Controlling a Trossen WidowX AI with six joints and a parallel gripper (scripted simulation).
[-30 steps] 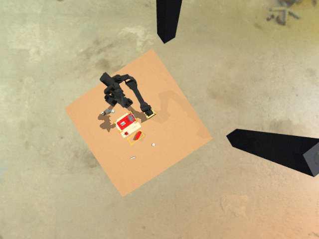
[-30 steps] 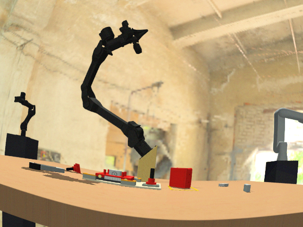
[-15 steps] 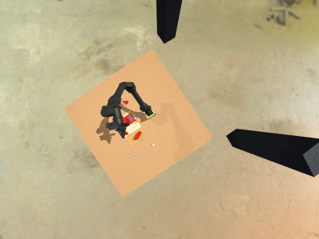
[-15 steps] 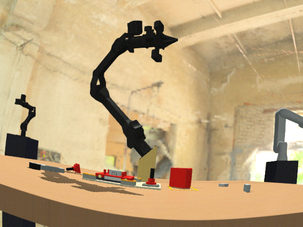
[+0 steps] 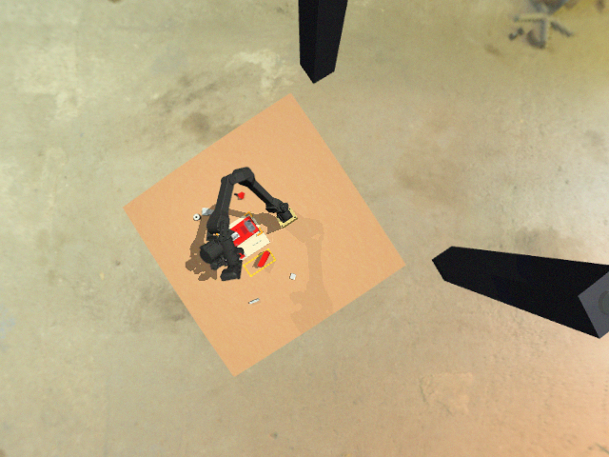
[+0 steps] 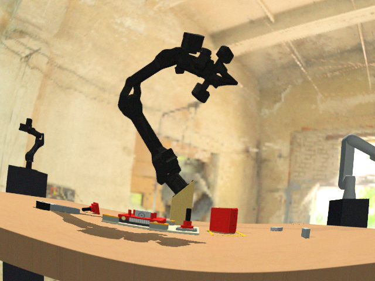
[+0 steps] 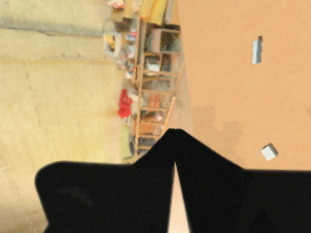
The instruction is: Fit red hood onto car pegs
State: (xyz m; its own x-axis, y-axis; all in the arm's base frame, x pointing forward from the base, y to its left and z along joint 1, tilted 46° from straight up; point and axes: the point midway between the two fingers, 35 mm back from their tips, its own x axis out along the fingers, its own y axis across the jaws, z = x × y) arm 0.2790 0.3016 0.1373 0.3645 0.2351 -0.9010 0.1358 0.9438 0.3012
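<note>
Right now my gripper tip is 380 mm above the red hood, 40 mm past it and 10 mm to the left of it. From my gripper tip the other things lie so: grey engine block 390 mm below, 210 mm to the right, 30 mm ahead; then cream jig 400 mm below, 200 mm to the right, 10 mm ahead.
</note>
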